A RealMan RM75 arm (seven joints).
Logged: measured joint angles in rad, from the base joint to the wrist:
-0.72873, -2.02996, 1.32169, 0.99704, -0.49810, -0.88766, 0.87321
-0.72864, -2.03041, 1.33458, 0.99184, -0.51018, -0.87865, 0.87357
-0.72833, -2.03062, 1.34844, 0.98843, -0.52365, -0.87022, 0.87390
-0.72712, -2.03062, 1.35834, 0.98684, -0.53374, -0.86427, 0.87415
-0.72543, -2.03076, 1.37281, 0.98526, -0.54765, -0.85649, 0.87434
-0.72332, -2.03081, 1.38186, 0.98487, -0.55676, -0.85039, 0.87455
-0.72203, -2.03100, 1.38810, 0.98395, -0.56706, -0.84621, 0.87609
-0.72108, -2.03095, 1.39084, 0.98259, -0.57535, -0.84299, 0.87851
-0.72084, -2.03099, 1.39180, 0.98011, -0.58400, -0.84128, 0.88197
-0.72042, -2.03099, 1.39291, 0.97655, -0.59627, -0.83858, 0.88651
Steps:
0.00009, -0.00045, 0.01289, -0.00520, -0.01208, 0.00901, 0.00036
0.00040, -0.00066, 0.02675, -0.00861, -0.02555, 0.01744, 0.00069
0.00161, -0.00066, 0.03665, -0.01020, -0.03564, 0.02339, 0.00094
0.00330, -0.00080, 0.05112, -0.01178, -0.04955, 0.03117, 0.00113
0.00541, -0.00085, 0.06017, -0.01217, -0.05866, 0.03727, 0.00134
0.00670, -0.00104, 0.06641, -0.01309, -0.06896, 0.04145, 0.00288
0.00765, -0.00099, 0.06915, -0.01445, -0.07725, 0.04467, 0.00530
0.00789, -0.00103, 0.07011, -0.01693, -0.08590, 0.04638, 0.00876
0.00831, -0.00103, 0.07122, -0.02049, -0.09817, 0.04908, 0.01330

